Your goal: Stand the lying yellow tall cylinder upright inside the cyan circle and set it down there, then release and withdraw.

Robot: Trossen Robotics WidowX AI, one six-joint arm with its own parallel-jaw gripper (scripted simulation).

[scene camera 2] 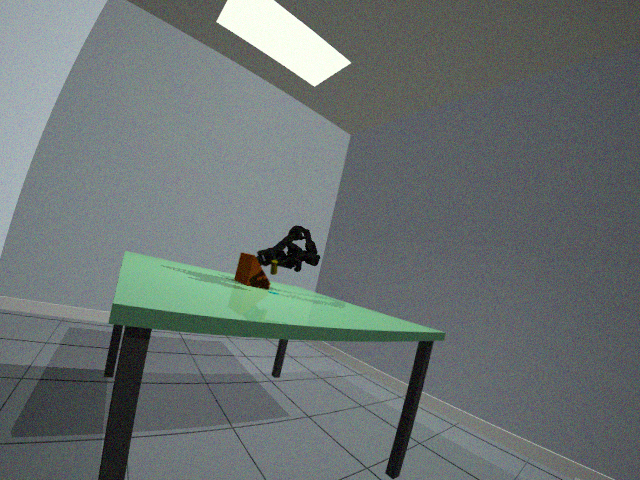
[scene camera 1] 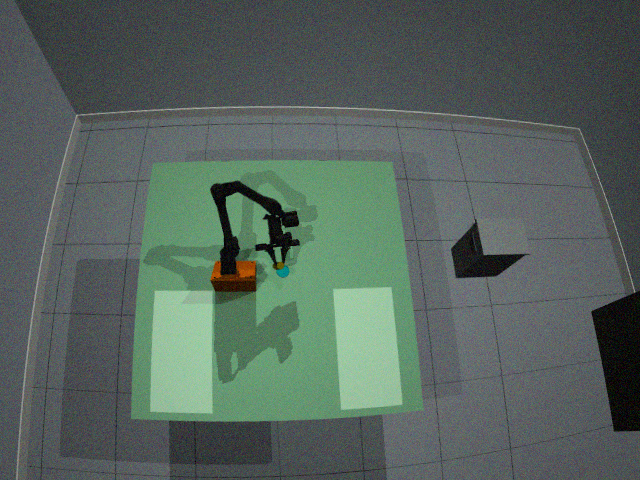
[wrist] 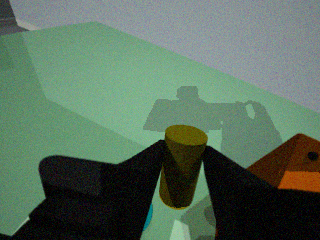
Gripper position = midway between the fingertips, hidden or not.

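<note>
A yellow cylinder is carried by my gripper [wrist: 183,147].
</note>
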